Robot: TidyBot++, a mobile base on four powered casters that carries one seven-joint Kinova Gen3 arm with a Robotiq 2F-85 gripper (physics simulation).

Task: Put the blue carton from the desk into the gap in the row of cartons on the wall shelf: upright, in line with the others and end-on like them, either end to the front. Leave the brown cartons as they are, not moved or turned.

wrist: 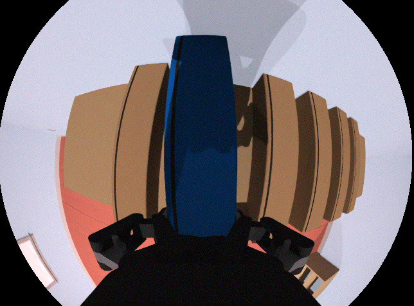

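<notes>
The blue carton stands out ahead of my gripper, which is shut on its near end. In the view its long sides run nearly straight up the image. The wall shelf lies beyond and around it. One brown carton is to its left, with a narrow gap at their sides. The nearest carton of the right-hand group stands to its right across a wider, shaded strip. The blue carton overlaps the gap between these two in the view. Its underside is hidden, so I cannot tell whether it touches the shelf.
Several more brown cartons stand in a row farther right along the shelf. Red floor shows below the shelf. A wooden furniture piece is at the lower right, and a pale framed panel is at the lower left. Pale wall lies behind.
</notes>
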